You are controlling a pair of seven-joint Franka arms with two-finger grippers.
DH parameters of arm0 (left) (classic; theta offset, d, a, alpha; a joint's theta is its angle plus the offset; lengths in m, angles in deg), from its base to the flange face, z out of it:
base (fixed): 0 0 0 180
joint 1: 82.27 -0.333 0 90
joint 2: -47.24 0 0 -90
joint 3: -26.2 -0.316 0.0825 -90
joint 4: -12.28 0 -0.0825 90
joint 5: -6.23 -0.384 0 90
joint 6: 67.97 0 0.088 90
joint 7: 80.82 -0.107 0 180
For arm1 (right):
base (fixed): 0 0 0 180
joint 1: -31.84 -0.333 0 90
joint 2: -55.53 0 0 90
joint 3: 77.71 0.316 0.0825 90
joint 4: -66.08 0 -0.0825 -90
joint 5: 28.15 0.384 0 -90
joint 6: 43.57 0 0.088 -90
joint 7: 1.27 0.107 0 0
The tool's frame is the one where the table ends.
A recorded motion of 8 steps. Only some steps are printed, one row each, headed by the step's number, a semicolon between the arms.
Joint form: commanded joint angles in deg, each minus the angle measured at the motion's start. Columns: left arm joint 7, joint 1, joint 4, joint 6, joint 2, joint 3, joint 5; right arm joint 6, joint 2, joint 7, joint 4, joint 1, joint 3, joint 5.
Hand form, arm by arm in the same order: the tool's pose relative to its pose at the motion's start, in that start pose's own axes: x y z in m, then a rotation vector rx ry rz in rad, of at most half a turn. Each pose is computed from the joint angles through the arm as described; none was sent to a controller.
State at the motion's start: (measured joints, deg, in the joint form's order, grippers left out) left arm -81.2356 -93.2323 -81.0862 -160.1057 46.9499 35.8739 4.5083; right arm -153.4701 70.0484 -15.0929 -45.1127 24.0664 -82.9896 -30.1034
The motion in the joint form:
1: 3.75 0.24 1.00 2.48 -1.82 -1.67 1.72; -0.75 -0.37 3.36 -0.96 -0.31 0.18 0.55
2: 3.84 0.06 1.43 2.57 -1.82 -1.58 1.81; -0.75 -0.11 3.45 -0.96 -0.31 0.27 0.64
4: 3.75 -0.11 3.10 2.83 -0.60 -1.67 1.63; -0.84 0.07 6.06 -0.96 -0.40 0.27 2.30
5: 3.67 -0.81 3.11 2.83 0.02 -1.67 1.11; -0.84 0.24 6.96 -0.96 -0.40 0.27 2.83
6: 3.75 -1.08 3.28 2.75 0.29 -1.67 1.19; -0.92 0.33 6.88 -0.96 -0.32 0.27 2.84
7: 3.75 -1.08 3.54 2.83 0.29 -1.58 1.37; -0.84 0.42 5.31 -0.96 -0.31 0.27 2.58
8: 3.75 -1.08 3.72 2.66 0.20 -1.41 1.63; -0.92 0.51 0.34 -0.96 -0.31 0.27 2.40
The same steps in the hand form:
1: -0.0134 -0.0098 -0.0212 -0.0262 0.0045 -0.0918; -0.0009 -0.0060 0.0031 0.0073 0.0048 0.0533
2: -0.0135 -0.0105 -0.0246 -0.0278 0.0104 -0.0950; 0.0001 -0.0069 0.0055 0.0093 0.0006 0.0538
4: -0.0073 -0.0145 -0.0264 -0.0278 0.0139 -0.0979; 0.0014 -0.0096 0.0070 0.0356 0.0037 0.1080
5: -0.0044 -0.0226 -0.0204 -0.0202 0.0031 -0.1087; 0.0020 -0.0102 0.0086 0.0444 0.0020 0.1270
6: -0.0029 -0.0252 -0.0193 -0.0224 0.0027 -0.1147; 0.0022 -0.0094 0.0094 0.0448 0.0019 0.1270
7: -0.0029 -0.0241 -0.0213 -0.0255 0.0059 -0.1132; 0.0022 -0.0090 0.0104 0.0411 -0.0012 0.0981
8: -0.0029 -0.0220 -0.0240 -0.0298 0.0136 -0.1103; 0.0025 -0.0088 0.0112 0.0381 -0.0003 0.0103

